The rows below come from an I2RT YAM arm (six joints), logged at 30 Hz.
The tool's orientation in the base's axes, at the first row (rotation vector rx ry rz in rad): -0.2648 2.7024 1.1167
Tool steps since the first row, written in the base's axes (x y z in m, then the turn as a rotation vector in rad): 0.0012 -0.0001 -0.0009 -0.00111 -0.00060 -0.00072; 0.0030 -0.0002 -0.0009 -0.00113 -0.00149 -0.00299; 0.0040 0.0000 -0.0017 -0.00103 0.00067 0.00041; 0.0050 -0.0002 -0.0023 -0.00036 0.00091 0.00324; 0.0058 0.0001 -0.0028 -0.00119 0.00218 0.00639; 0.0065 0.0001 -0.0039 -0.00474 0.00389 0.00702; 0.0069 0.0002 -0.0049 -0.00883 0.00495 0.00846; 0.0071 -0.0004 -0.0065 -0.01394 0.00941 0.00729; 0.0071 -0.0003 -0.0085 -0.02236 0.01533 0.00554; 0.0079 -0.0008 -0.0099 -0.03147 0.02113 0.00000; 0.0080 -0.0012 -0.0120 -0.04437 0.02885 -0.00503; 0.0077 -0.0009 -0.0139 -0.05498 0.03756 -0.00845
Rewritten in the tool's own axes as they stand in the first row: -0.0009 -0.0010 0.0007 0.00130 -0.00064 -0.00006; -0.0026 -0.0015 0.0008 0.00198 -0.00278 0.00088; -0.0034 -0.0021 0.0017 0.00083 0.00099 0.00007; -0.0042 -0.0029 0.0021 -0.00056 0.00291 -0.00164; -0.0049 -0.0032 0.0027 -0.00068 0.00612 -0.00302; -0.0053 -0.0041 0.0036 0.00243 0.00859 -0.00266; -0.0054 -0.0048 0.0044 0.00591 0.01129 -0.00340; -0.0051 -0.0064 0.0051 0.01074 0.01485 -0.00003; -0.0046 -0.0077 0.0065 0.01878 0.01984 0.00438; -0.0050 -0.0091 0.0072 0.02847 0.02235 0.01125; -0.0045 -0.0109 0.0084 0.04151 0.02747 0.01868; -0.0038 -0.0119 0.0099 0.05184 0.03381 0.02597
